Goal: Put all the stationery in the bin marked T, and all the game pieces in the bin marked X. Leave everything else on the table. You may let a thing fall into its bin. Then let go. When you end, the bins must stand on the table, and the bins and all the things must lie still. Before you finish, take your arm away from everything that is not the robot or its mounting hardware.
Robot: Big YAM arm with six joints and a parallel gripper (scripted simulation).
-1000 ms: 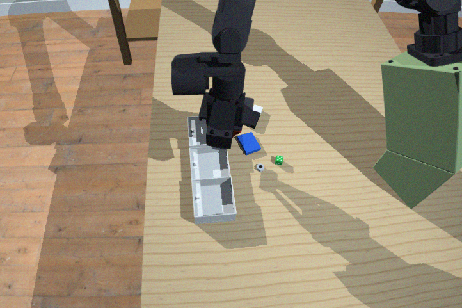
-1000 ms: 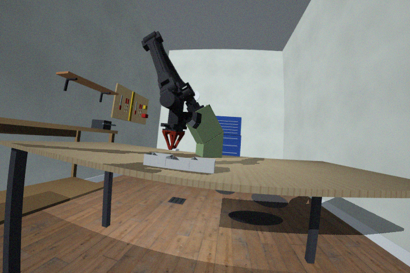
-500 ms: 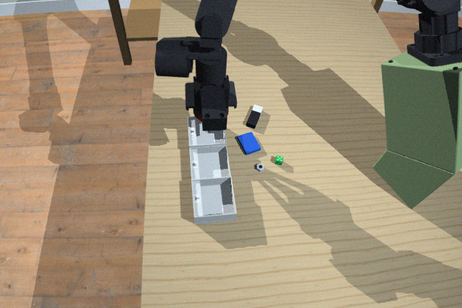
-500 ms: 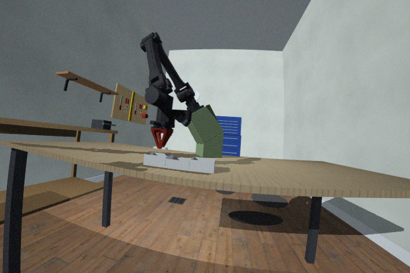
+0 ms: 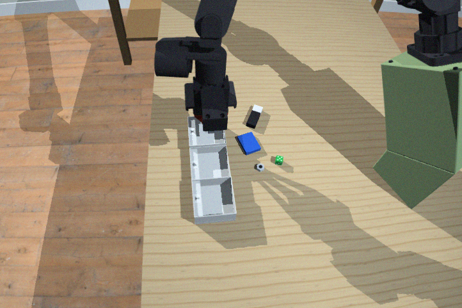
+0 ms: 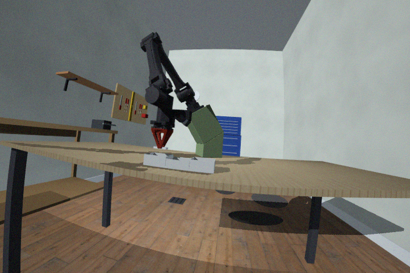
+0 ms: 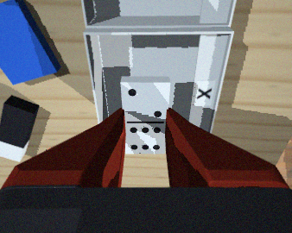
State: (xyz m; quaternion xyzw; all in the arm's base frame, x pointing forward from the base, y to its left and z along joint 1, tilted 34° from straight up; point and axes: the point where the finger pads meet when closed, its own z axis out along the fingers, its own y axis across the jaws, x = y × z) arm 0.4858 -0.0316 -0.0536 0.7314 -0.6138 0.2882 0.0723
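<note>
Right now the green die is 160 mm behind my hand, 70 mm to the left of it and 60 mm below it. Round my hand: grey bin tray (80 mm to the left, 50 mm below); flat blue block (90 mm behind, 60 mm below, 20 mm to the left); white domino (right at my hand).
</note>
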